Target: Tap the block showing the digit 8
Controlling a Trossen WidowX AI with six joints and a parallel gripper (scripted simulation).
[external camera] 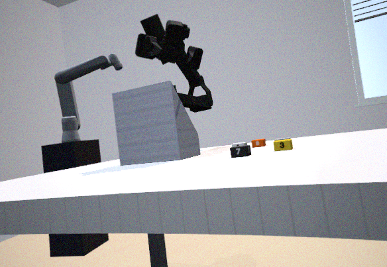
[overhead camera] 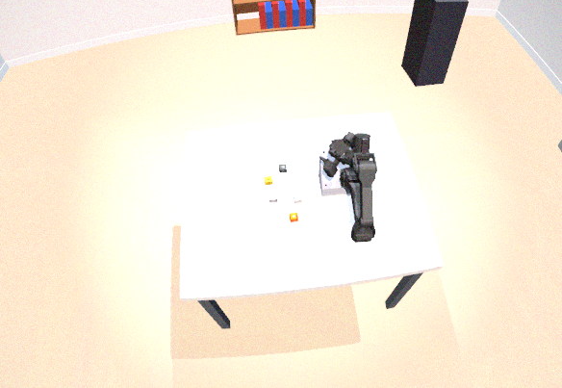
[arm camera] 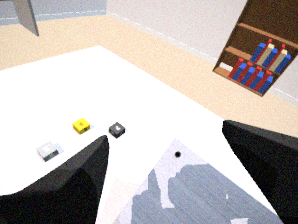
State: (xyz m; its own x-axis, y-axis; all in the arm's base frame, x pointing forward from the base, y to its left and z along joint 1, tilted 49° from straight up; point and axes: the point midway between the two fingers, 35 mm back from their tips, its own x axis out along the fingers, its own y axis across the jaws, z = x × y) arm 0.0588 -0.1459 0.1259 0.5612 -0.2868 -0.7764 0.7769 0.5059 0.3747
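Now: gripper tip 160 mm short of the orange block, 130 mm to the right of it and 250 mm above it. From my gripper tip the other things lie so: yellow block: 230 mm ahead, 80 mm to the right, 250 mm below; then dark grey block: 150 mm ahead, 140 mm to the right, 250 mm below; then white block: 120 mm ahead, 40 mm to the left, 250 mm below.
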